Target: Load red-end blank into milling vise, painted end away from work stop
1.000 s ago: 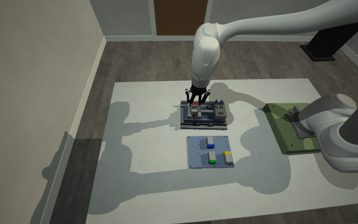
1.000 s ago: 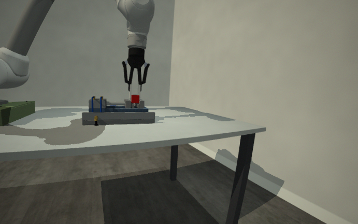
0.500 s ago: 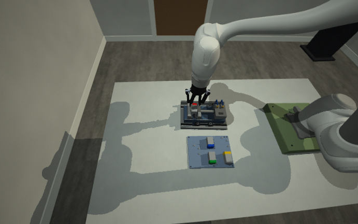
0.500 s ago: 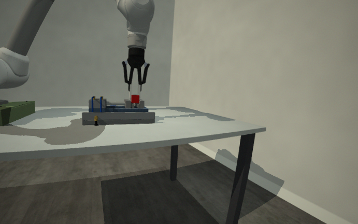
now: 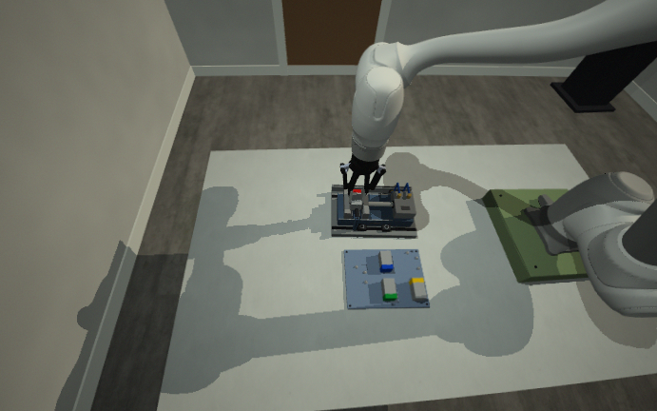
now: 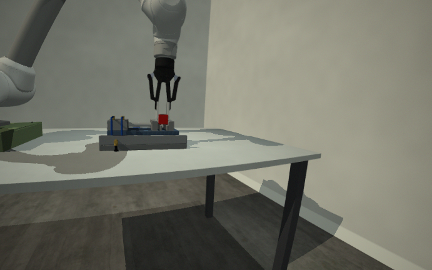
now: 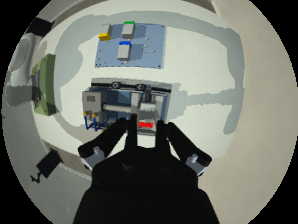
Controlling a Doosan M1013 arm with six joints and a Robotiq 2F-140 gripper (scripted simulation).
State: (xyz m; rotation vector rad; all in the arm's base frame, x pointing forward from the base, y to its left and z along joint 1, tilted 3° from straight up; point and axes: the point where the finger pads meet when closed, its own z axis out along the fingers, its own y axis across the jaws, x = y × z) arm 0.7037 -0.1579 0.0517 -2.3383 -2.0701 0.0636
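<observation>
Now: the red-ended blank 30 mm below my hand. Also, from my hand: blue-ended blank: 70 mm behind, 200 mm to the left, 110 mm below; hose block: 170 mm behind, 20 mm to the left, 60 mm below; vise: 70 mm behind, 10 mm to the left, 100 mm below.
</observation>
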